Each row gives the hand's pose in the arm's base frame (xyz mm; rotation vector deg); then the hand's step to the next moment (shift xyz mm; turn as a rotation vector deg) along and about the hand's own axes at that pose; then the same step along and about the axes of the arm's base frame.
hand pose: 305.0 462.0 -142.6 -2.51 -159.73 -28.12
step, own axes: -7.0 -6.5 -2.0 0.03 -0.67 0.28
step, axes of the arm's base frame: 6.7 -6.6 -2.5 -0.17 -0.54 -0.46
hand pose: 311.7 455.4 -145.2 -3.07 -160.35 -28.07
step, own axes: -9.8 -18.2 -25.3 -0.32 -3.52 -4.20
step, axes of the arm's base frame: 15.0 -25.5 13.8 1.19 -4.73 2.52
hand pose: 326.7 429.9 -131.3 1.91 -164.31 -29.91
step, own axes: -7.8 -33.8 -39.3 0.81 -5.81 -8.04
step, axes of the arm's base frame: 15.8 -44.7 22.3 0.92 -8.27 5.47
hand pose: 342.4 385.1 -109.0 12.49 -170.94 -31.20
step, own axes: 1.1 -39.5 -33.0 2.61 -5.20 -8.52
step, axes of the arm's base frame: 7.9 -48.1 16.7 -0.87 -8.15 6.26
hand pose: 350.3 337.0 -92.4 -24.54 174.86 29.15
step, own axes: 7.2 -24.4 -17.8 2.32 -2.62 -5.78
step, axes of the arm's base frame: 0.2 -29.8 8.7 -1.37 -4.85 4.50
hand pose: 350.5 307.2 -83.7 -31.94 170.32 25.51
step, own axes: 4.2 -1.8 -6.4 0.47 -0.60 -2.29
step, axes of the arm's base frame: -3.4 -4.9 5.1 -0.28 -1.38 1.96
